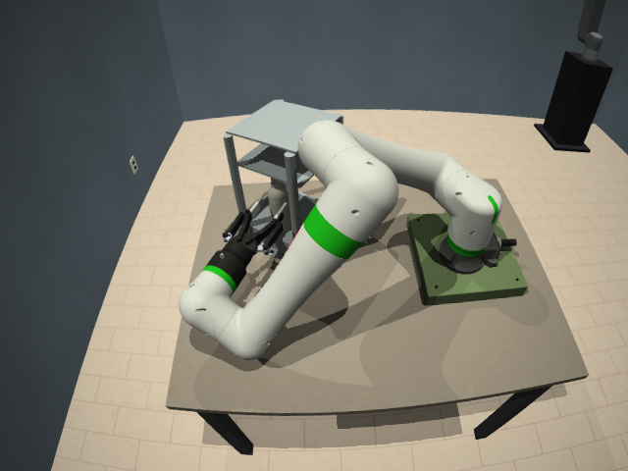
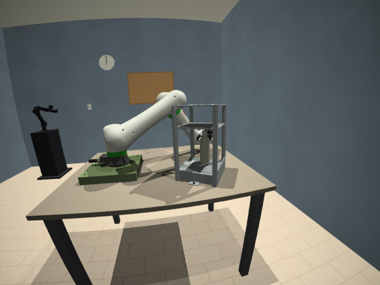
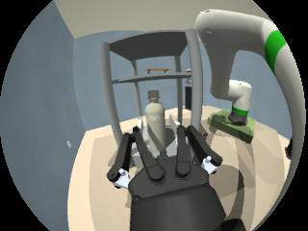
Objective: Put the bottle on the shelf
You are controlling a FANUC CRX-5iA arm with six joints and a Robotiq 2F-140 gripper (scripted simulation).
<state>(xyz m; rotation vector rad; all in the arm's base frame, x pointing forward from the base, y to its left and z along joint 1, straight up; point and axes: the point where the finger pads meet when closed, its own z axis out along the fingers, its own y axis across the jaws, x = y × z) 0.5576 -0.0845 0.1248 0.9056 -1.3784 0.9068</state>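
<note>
Now: the pale grey bottle 5 cm to the right of my hand, 2 cm behind it and 1 cm above it. The rest, counted from my hand: grey shelving unit 10 cm to the right, 5 cm behind, 3 cm above.
</note>
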